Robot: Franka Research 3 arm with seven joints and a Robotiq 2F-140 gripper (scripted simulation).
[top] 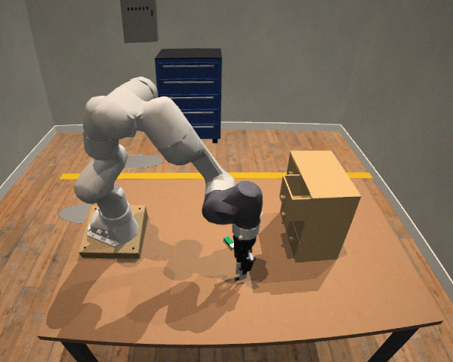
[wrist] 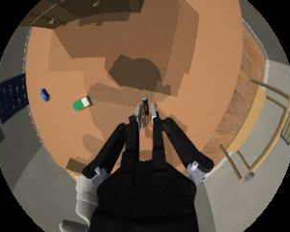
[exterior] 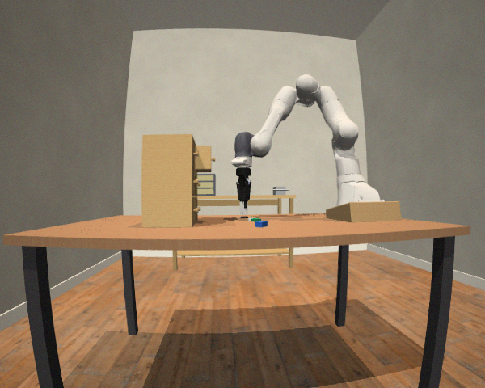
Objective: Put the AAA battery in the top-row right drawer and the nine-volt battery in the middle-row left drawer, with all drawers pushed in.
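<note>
Right now the thin black AAA battery is 5 cm below my hand. Also, from my hand: green-and-white AAA battery (17 cm to the left, 6 cm behind, 4 cm below); blue nine-volt battery (36 cm to the left, 10 cm behind, 4 cm below).
</note>
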